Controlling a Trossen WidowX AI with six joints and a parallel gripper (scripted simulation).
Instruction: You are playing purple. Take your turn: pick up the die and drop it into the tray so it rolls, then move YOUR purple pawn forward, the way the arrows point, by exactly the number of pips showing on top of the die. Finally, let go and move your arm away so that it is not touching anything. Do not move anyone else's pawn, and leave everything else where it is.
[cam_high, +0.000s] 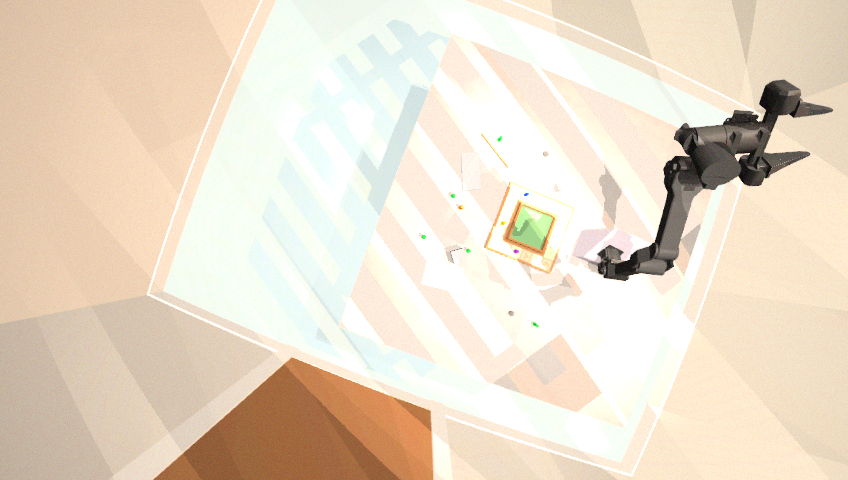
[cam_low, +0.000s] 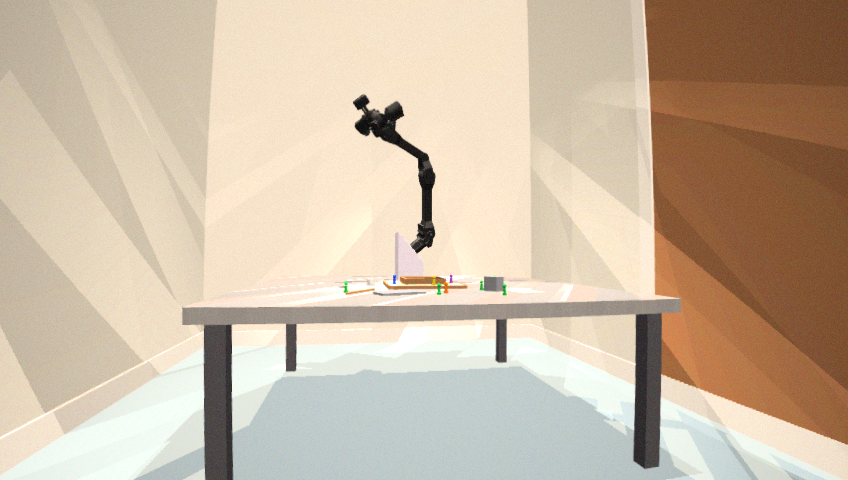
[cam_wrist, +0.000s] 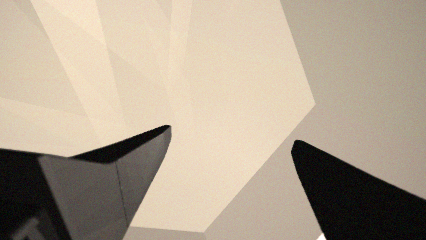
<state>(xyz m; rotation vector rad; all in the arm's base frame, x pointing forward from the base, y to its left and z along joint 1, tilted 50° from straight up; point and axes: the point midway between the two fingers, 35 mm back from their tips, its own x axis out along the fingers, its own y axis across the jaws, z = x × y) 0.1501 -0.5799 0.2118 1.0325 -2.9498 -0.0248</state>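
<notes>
My gripper tip is now 730 mm above the white die, 150 mm short of it and 50 mm to the right of it. Also, from my gripper tip: blue pawn (720 mm below, 260 mm ahead, 140 mm to the left); green tray (740 mm below, 250 mm to the left, 190 mm ahead); yellow pawn (720 mm below, 300 mm ahead, 280 mm to the left).
</notes>
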